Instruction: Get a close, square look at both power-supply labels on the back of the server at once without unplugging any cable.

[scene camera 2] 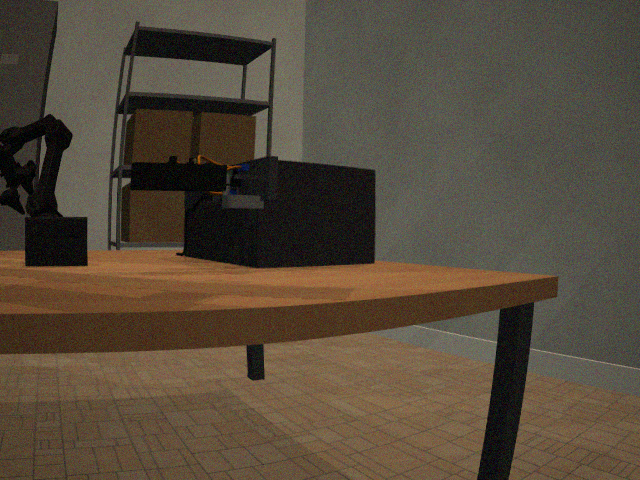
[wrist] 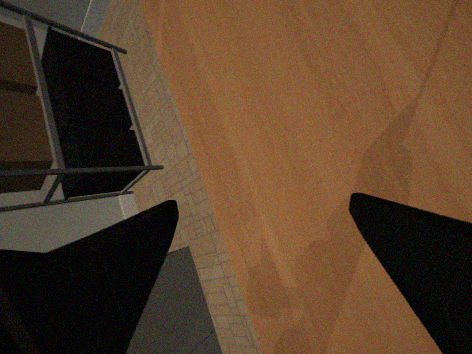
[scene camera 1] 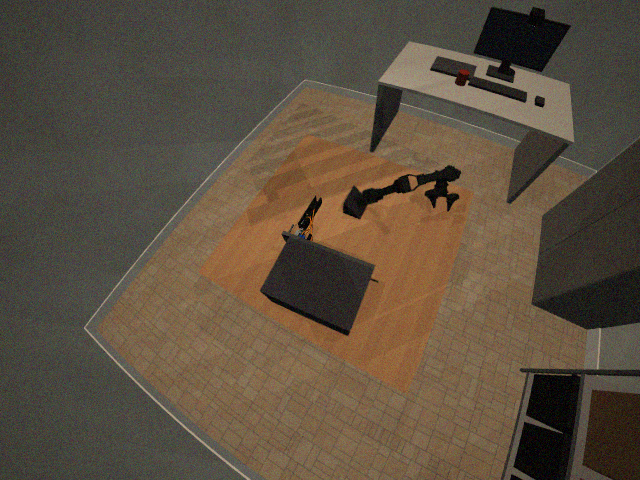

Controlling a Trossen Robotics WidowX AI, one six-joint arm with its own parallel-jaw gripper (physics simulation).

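Seen in the pictures: gripper, between the fingertips: (wrist: 261, 204) (scene camera 1: 440, 209); arm's base, origin of its link: (scene camera 2: 47, 241) (scene camera 1: 359, 200).
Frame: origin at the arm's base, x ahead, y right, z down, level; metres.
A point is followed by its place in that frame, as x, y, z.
The server (scene camera 1: 317, 284) {0.610, -0.149, -0.173} (scene camera 2: 317, 217) {0.624, 0.084, -0.054} is a large dark box on the wooden table. A black bar-like arm (scene camera 1: 310, 207) {0.296, 0.133, -0.169} (scene camera 2: 178, 176) {0.303, 0.151, -0.129} sticks out from one end of its rear side, with orange cables (scene camera 1: 312, 221) {0.344, 0.088, -0.133} (scene camera 2: 207, 159) {0.377, 0.068, -0.175} and blue parts beside it. Neither power-supply label can be made out in any view, and the server does not show in the wrist view. My gripper (scene camera 1: 440, 208) {-0.142, -0.444, -0.098} (wrist: 261, 204) {-0.142, -0.444, -0.098} is open and empty. It hangs above the table, well apart from the server, with its fingers pointing down toward the wood.
My arm's base block (scene camera 1: 354, 203) {0.046, 0.007, -0.013} (scene camera 2: 55, 241) {0.031, 0.062, -0.001} stands on the table (scene camera 1: 413, 310) {0.394, -0.590, 0.051} (scene camera 2: 310, 322) {0.394, 0.603, 0.072} (wrist: 300, 100) {-0.044, -0.452, 0.051} behind the server. A white desk (scene camera 1: 413, 67) with a monitor (scene camera 1: 519, 38), a shelf rack (scene camera 2: 270, 103) (wrist: 100, 170) and a grey cabinet (scene camera 1: 584, 232) (wrist: 175, 300) stand beyond the table.
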